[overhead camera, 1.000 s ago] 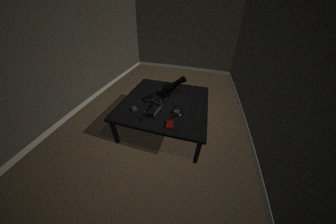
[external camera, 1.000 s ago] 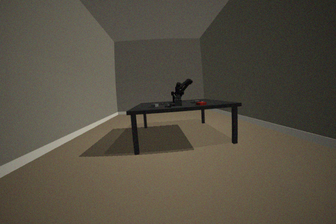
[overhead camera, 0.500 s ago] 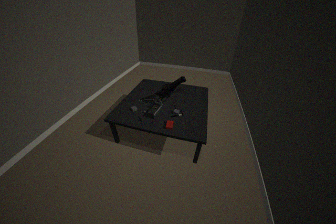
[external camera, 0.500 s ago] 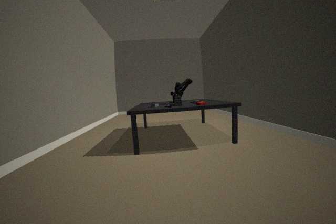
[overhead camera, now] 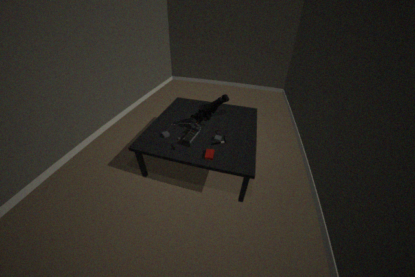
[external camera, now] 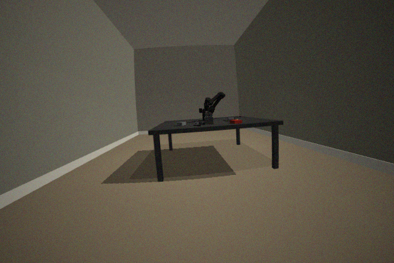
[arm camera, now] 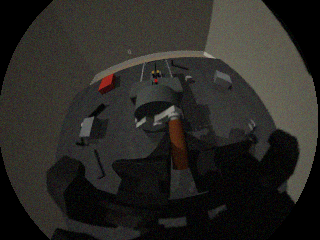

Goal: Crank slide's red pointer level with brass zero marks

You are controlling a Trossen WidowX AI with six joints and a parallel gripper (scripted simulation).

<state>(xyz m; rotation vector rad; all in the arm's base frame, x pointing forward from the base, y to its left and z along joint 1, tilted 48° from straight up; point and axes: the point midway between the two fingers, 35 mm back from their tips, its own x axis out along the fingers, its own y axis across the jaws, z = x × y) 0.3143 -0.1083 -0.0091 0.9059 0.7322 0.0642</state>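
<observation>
Now: gripper tip 120 mm short of the red pointer and 10 mm to the left of it. Round my gripper tip: crank handle: 20 mm behind, 20 mm above.
</observation>
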